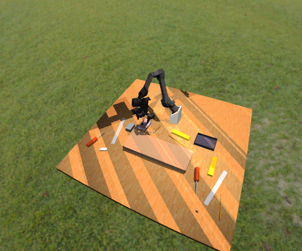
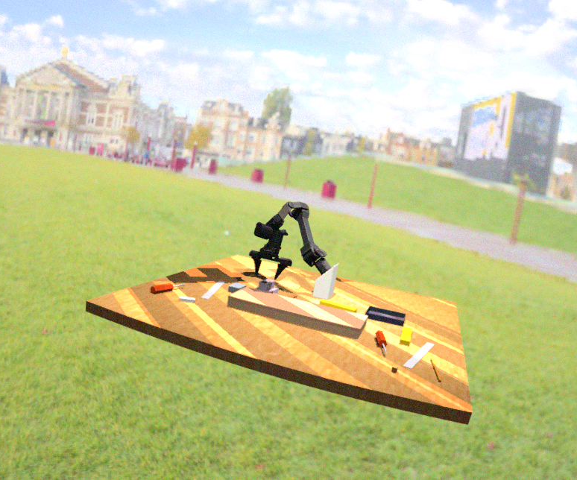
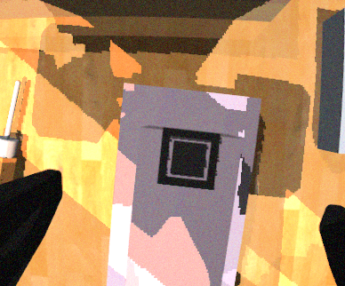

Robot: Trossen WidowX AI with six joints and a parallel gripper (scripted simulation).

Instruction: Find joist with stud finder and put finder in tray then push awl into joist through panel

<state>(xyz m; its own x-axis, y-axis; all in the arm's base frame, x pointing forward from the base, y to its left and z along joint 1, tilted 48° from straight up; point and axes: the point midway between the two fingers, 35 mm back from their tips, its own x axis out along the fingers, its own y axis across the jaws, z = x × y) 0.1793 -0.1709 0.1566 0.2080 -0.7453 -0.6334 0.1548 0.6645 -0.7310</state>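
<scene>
The stud finder lies 30 mm below my gripper tip. From my gripper tip the other things lie so: awl (110 mm to the left, 70 mm below); grey block (40 mm ahead, 110 mm to the right, 60 mm below); dark tray (30 mm behind, 540 mm to the left, 60 mm below).
</scene>
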